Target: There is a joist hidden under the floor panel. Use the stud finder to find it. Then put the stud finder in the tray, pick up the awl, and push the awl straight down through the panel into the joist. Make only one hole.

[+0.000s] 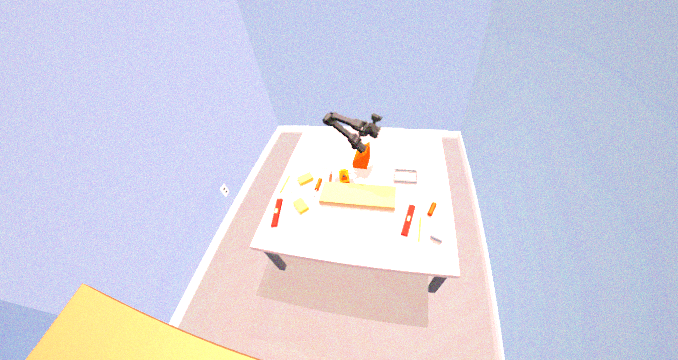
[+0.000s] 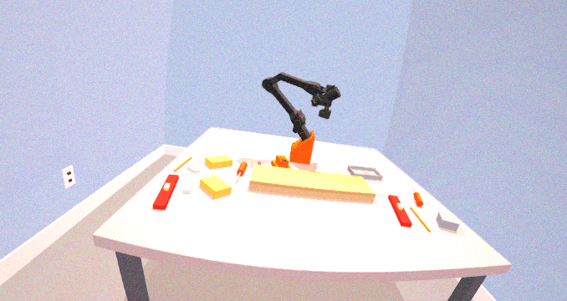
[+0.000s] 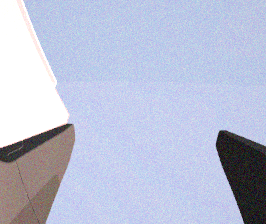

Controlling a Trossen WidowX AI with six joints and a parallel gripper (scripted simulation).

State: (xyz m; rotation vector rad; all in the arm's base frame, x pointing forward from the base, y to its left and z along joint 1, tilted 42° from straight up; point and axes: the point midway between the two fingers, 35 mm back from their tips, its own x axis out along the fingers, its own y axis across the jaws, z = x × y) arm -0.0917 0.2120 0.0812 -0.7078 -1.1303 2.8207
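My gripper tip is 330 mm short of the stud finder, 210 mm to the left of it and 290 mm above it. Also, from my gripper tip: grey-rimmed tray 190 mm ahead, 230 mm to the left, 320 mm below; grey bracket 620 mm ahead, 510 mm to the left, 320 mm below.
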